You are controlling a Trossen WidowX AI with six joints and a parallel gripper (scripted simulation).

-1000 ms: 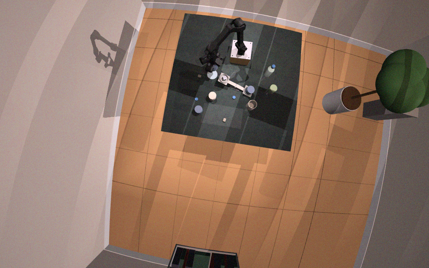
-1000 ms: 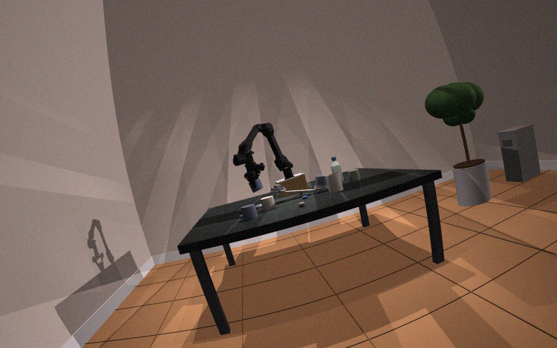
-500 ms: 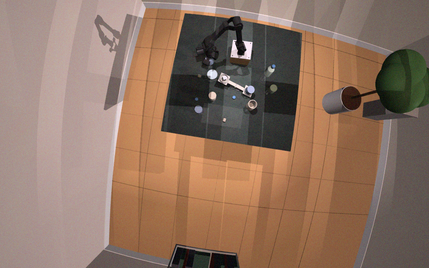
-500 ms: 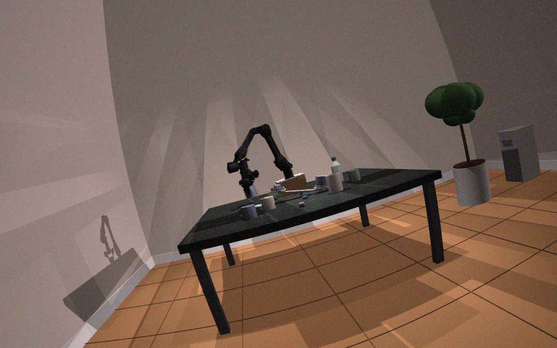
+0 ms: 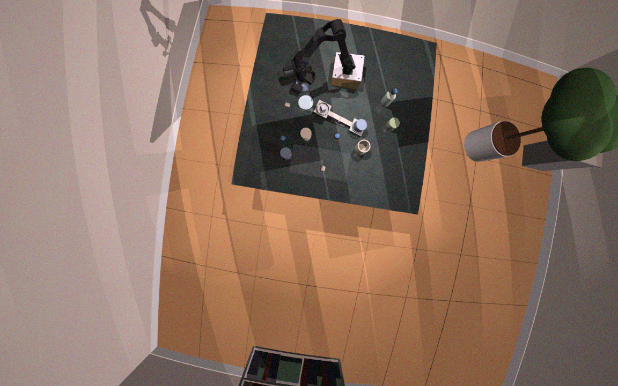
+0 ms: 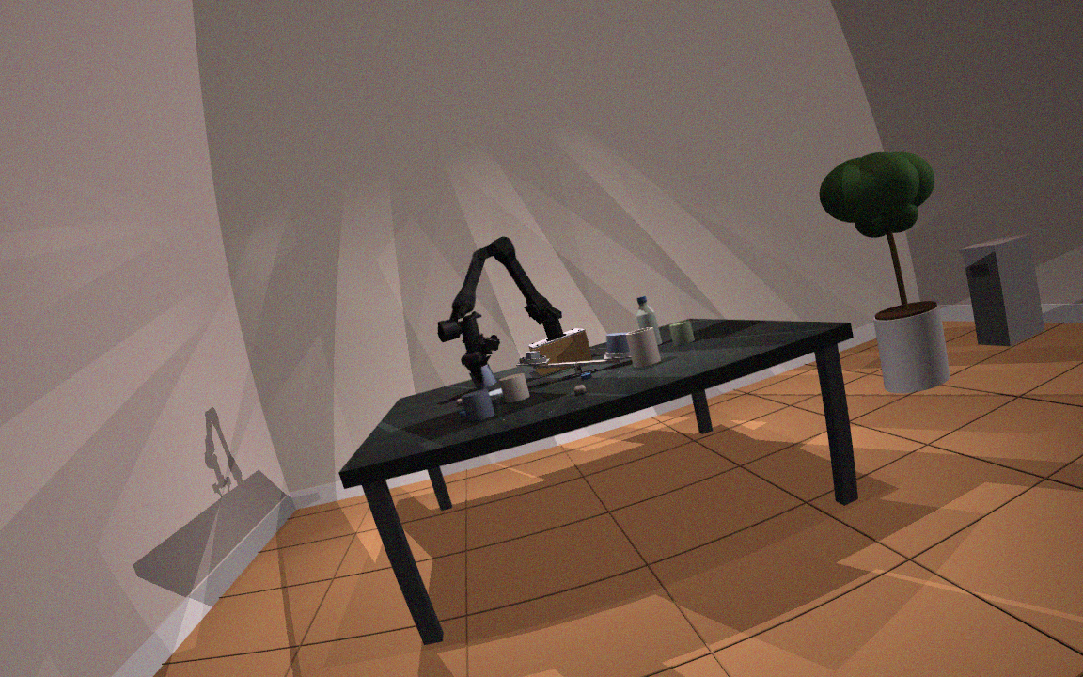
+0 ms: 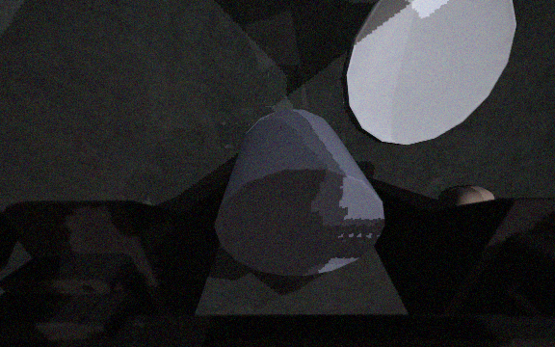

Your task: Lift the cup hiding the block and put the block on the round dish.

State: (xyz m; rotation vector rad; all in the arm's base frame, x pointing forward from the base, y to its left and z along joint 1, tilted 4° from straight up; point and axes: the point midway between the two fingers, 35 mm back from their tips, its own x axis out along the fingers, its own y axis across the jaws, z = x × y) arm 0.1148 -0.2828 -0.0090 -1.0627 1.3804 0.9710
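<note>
Right now the grey block is 16 cm ahead of my gripper tip, 16 cm to the left of it and 5 cm above it. Round my gripper tip: round grey dish: 10 cm ahead, 4 cm to the left, 4 cm below; cream cup: 35 cm ahead, 8 cm to the left; balance beam: 19 cm ahead, 28 cm to the left.
</note>
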